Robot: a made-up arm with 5 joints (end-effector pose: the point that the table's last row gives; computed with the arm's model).
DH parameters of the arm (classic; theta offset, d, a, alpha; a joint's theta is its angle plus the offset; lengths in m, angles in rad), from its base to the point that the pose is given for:
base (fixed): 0 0.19 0 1.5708
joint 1: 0 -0.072 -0.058 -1.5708
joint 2: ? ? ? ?
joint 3: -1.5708 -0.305 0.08 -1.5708
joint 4: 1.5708 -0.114 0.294 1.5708
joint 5: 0.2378 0 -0.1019 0
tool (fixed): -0.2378 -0.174 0 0
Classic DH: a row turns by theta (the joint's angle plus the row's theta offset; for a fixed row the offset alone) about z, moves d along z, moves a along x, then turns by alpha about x.
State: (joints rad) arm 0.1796 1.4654 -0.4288 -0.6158 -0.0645
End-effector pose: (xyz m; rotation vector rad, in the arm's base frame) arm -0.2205 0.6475 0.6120 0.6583 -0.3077 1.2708
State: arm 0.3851 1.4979 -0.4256 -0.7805 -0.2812
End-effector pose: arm -0.3396 0.6452 0.5942 0.6930 -0.5048 1.1358
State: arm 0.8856 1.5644 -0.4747 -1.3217 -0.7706
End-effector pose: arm -0.6112 0.5972 0.4635 1.1111 -0.8689 0.9360
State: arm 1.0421 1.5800 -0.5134 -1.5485 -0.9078
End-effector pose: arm -0.6780 0.5548 0.4011 1.3381 -0.9140 0.9301
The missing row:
joint 2: 1.5708 0.464 0.284 -1.5708
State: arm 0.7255 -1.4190 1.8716 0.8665 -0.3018
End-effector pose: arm -0.3140 -0.1996 0.7399 -0.6178 1.3951 -2.0182
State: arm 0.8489 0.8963 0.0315 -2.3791 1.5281
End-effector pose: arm -0.6699 0.2790 0.7807 1.1221 2.3081 -0.5458
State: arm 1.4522 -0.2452 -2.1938 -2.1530 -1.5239
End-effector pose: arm -0.1902 -0.0303 0.4445 -2.2119 -0.6548 0.2845
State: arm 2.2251 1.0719 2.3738 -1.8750 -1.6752
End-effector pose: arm 0.0806 0.6850 -0.2198 1.2927 1.6970 -1.1838
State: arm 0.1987 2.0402 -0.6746 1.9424 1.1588
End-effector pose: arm -0.2876 0.0249 0.3778 0.5970 -2.2504 -1.4066
